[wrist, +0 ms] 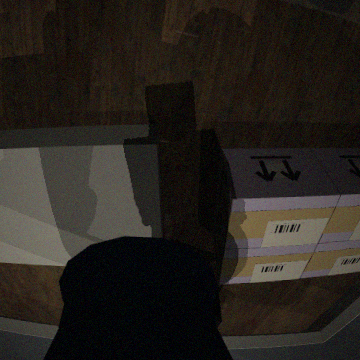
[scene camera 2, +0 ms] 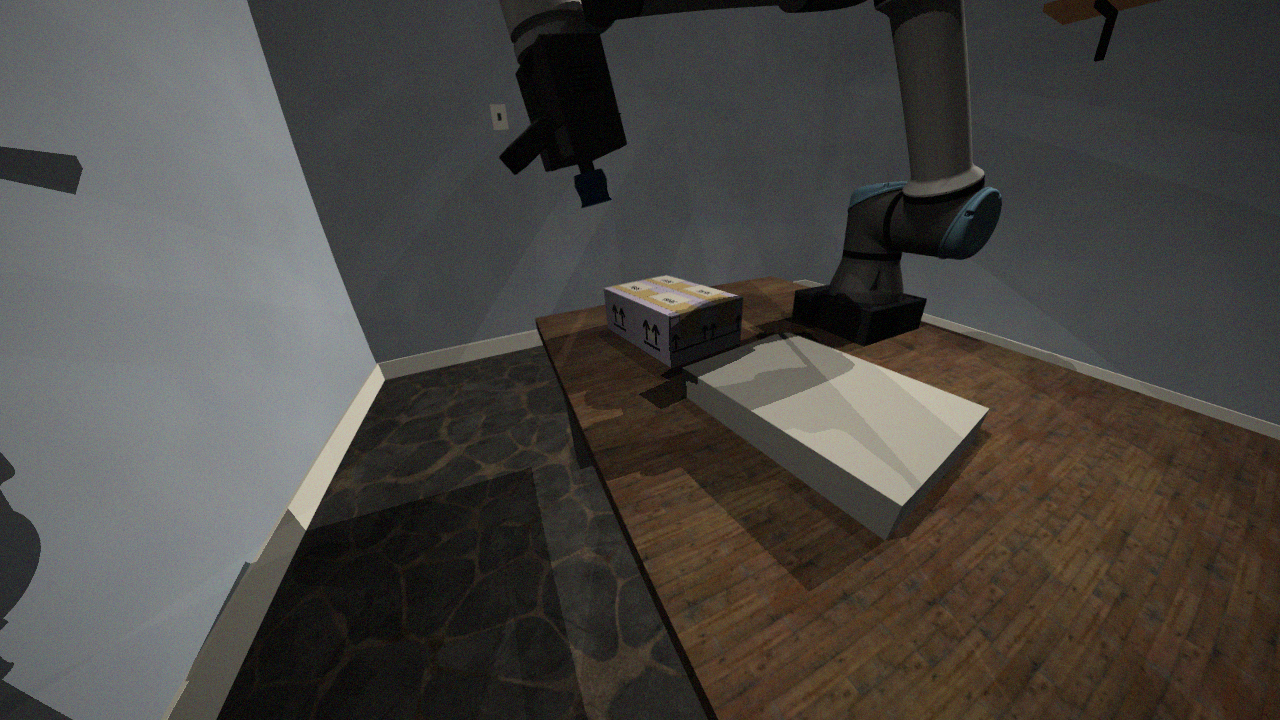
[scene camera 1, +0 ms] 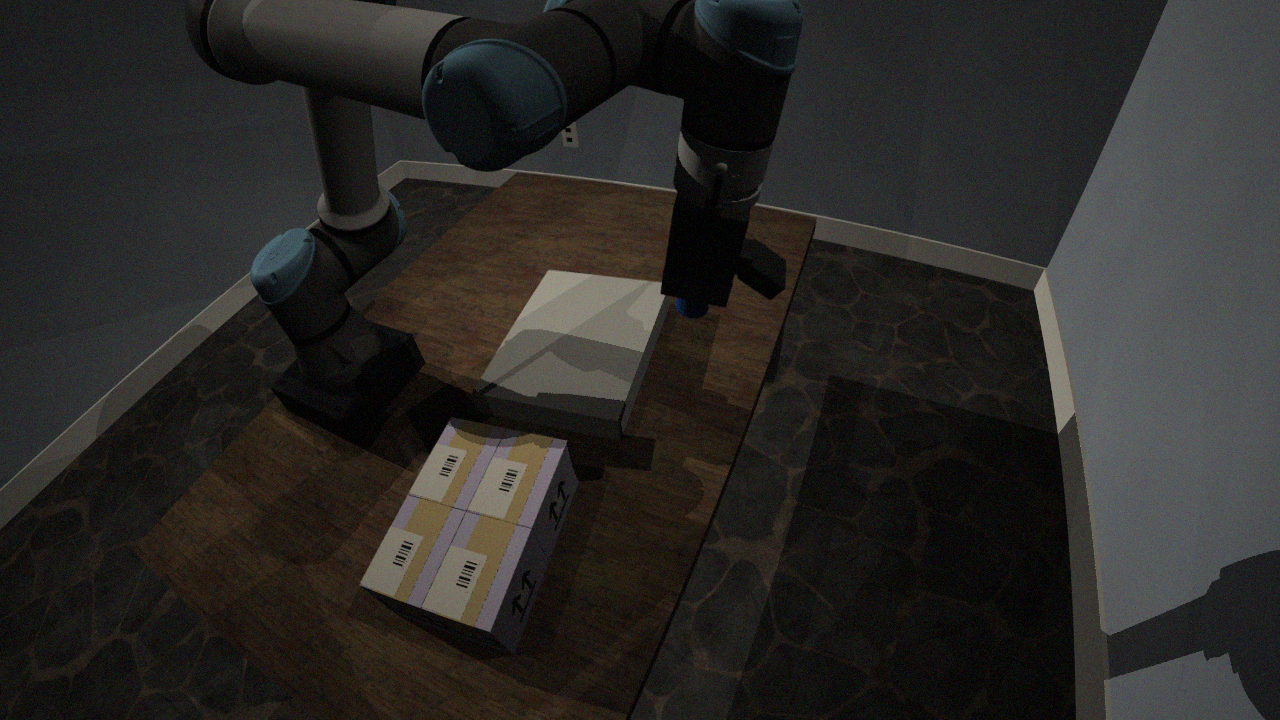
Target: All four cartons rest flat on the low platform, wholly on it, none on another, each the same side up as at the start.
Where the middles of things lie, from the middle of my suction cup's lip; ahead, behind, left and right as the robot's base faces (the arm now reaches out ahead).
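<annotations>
I am looking at the low platform (scene camera 2: 874, 442), and my suction cup is 27 cm above it, 18 cm to the right of it and 22 cm past it.
</annotations>
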